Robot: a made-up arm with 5 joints.
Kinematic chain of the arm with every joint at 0, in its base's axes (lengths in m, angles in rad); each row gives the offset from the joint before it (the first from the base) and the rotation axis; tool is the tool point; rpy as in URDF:
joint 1: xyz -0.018 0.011 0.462 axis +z
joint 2: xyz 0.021 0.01 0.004 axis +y
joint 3: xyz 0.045 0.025 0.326 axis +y
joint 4: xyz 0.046 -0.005 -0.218 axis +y
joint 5: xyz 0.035 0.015 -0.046 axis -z
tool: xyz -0.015 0.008 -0.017 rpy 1.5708 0 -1.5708
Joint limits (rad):
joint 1: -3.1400..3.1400
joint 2: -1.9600..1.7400
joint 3: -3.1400..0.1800
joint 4: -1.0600..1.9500
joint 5: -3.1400..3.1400
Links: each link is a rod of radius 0.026 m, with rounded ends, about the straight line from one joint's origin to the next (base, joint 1, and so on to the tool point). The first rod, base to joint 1, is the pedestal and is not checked.
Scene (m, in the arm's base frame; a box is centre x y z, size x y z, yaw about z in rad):
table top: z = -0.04
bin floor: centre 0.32 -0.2 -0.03 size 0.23 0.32 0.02 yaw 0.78
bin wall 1: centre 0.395 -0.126 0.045 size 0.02 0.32 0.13 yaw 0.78
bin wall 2: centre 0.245 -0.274 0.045 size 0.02 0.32 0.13 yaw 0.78
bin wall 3: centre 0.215 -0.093 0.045 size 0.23 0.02 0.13 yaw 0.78
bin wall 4: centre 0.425 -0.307 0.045 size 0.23 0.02 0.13 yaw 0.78
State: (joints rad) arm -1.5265 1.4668 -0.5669 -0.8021 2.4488
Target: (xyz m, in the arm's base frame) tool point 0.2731 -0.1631 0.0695
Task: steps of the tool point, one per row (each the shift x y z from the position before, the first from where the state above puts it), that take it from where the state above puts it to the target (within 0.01 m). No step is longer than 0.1 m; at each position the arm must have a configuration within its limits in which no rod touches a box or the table.
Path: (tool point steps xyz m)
1: 0.0754 0.0021 -0.0108
2: 0.0797 0.0244 -0.0038
3: 0.0764 0.0500 0.0036
4: 0.0056 -0.0045 -0.0684
5: -0.0056 0.0045 -0.0669

